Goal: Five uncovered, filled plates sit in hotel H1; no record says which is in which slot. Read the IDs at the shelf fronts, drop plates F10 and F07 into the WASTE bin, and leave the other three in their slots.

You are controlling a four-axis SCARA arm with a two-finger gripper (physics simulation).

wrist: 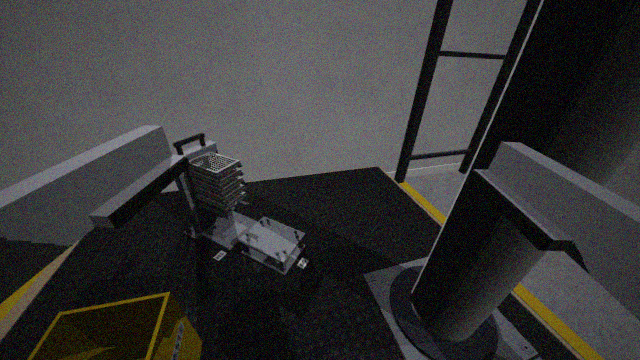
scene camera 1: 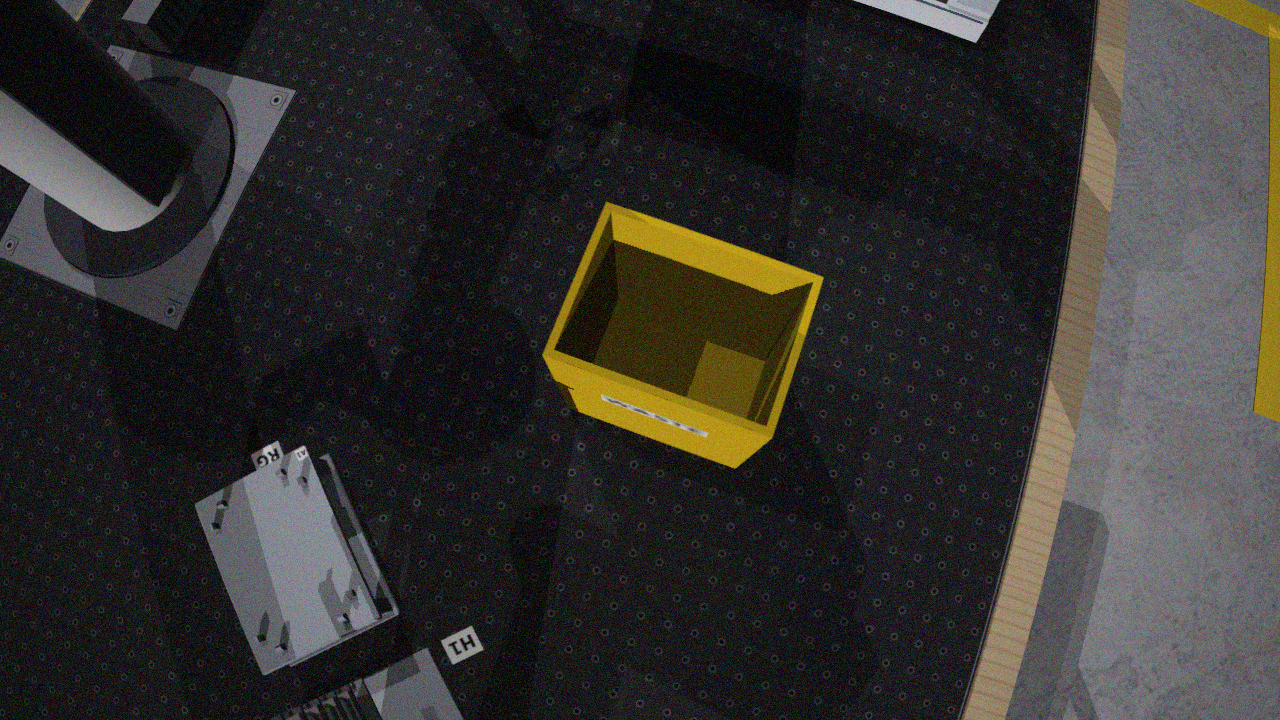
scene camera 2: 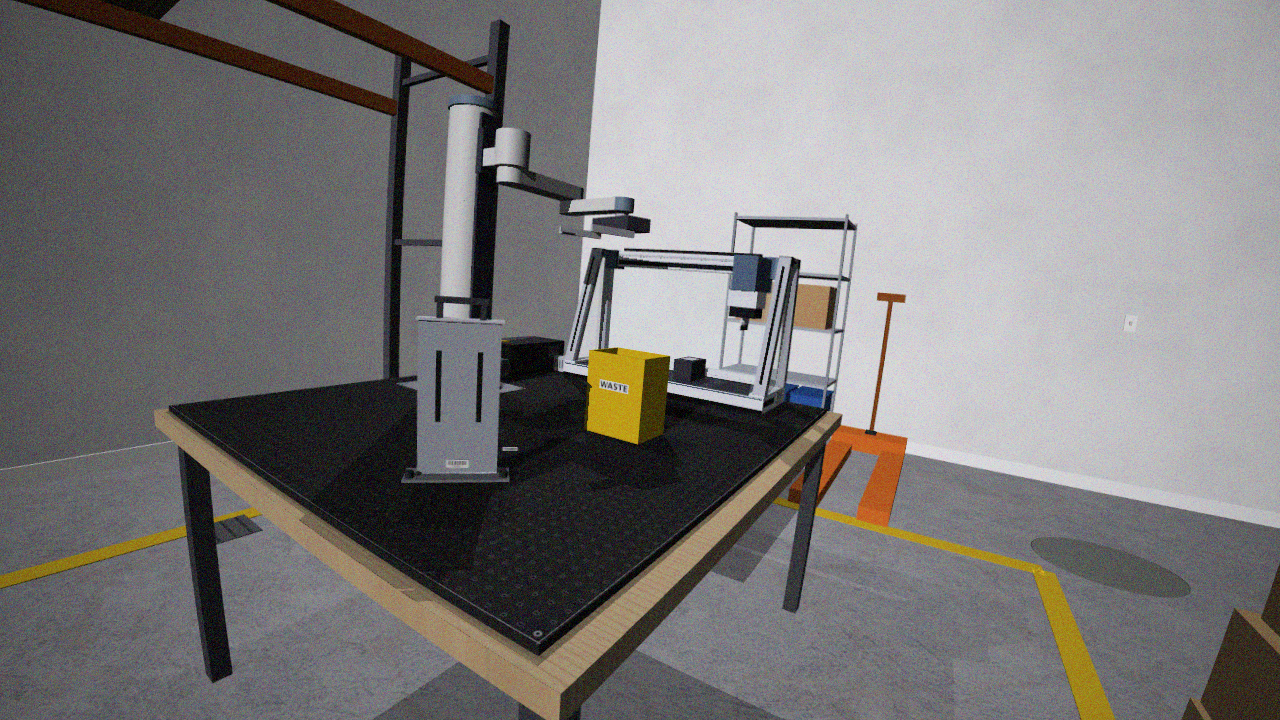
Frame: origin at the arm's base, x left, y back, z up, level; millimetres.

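Seen in the pictures: gripper, between the fingertips: (wrist: 329,152) (scene camera 2: 575,228); arm's base, origin of its link: (wrist: 438,311) (scene camera 1: 143,178).
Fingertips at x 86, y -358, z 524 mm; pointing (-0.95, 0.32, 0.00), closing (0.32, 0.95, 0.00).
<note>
Offsets run from my fingertips to a thing's top centre. "*": to the spot under its first point.
Hotel H1 (scene camera 2: 459,394) (wrist: 216,182) stands upright on the dark table top, with its back panel toward scene camera 2. In the wrist view several stacked levels show, with a grid-like plate {dx -514, dy -163, dz -245 mm} (wrist: 215,162) at the top; the shelf-front IDs are too small to read. The yellow WASTE bin {dx -112, dy -288, dz -311 mm} (scene camera 1: 716,452) (scene camera 2: 626,411) (wrist: 192,340) stands open-topped on the table; scene camera 1 looks into it, and no plate shows on the visible part of its floor. My gripper (scene camera 2: 597,232) (wrist: 329,152) is open and empty, held high above the table, with its fingers wide apart.
A grey raised stand (scene camera 1: 295,546) (wrist: 272,242) labelled RG sits beside the hotel. The arm's column (scene camera 2: 459,205) (wrist: 465,280) rises from a square base plate. A white gantry machine (scene camera 2: 680,259) and a dark box {* dx +305, dy +393, dz -438 mm} (scene camera 2: 537,353) stand farther back on the table.
</note>
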